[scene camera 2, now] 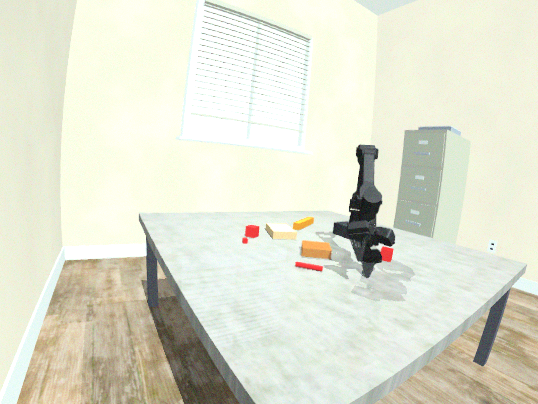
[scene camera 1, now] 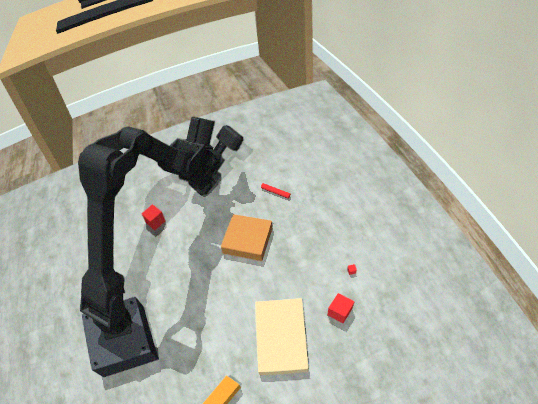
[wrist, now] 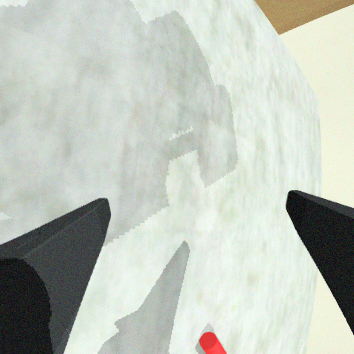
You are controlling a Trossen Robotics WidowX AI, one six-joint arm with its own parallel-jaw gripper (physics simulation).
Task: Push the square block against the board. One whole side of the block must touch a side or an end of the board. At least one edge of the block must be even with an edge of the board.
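Frame: origin at the arm's base, x ahead, y left, z up, level; millimetres.
Seen in the pictures: gripper, between the fingertips: [scene camera 2: 363, 269] [scene camera 1: 229, 160] [wrist: 198, 202]; arm's base, origin of its link: [scene camera 1: 116, 323].
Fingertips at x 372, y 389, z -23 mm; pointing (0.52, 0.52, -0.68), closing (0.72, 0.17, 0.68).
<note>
Offsets run from my fingertips to a thing's top centre.
The square block, orange-brown @(29 mm back, 249 mm right, 4 mm down) [scene camera 1: 247, 236] [scene camera 2: 316, 249], lies flat on the table, apart from the board. The board, a pale yellow rectangular slab @(44 mm back, 514 mm right, 4 mm down) [scene camera 1: 282, 336] [scene camera 2: 281, 231], lies flat; in scene camera 1 it is below and to the right of the block. My gripper [scene camera 1: 219, 167] [scene camera 2: 371, 265] [wrist: 198, 202] is open with nothing between its fingers. It hangs above the table, above and left of the block in scene camera 1 and to the block's right in scene camera 2. Neither block nor board shows in the wrist view.
A red rod @(85 mm ahead, 133 mm right, 19 mm down) [scene camera 1: 275, 191] [scene camera 2: 309, 266] [wrist: 210, 342] lies near the block. One red cube @(240 mm back, 102 mm right, 7 mm up) [scene camera 1: 153, 217] [scene camera 2: 387, 254] lies left of the block in scene camera 1. Another red cube @(94 mm ahead, 504 mm right, 7 mm up) [scene camera 1: 341, 308] [scene camera 2: 252, 231] and a tiny one @(162 mm ahead, 422 mm right, 17 mm down) [scene camera 1: 352, 269] [scene camera 2: 245, 240] lie beside the board. A yellow-orange bar @(258 mm back, 636 mm right, 2 mm down) [scene camera 1: 223, 391] [scene camera 2: 303, 223] is near the board.
</note>
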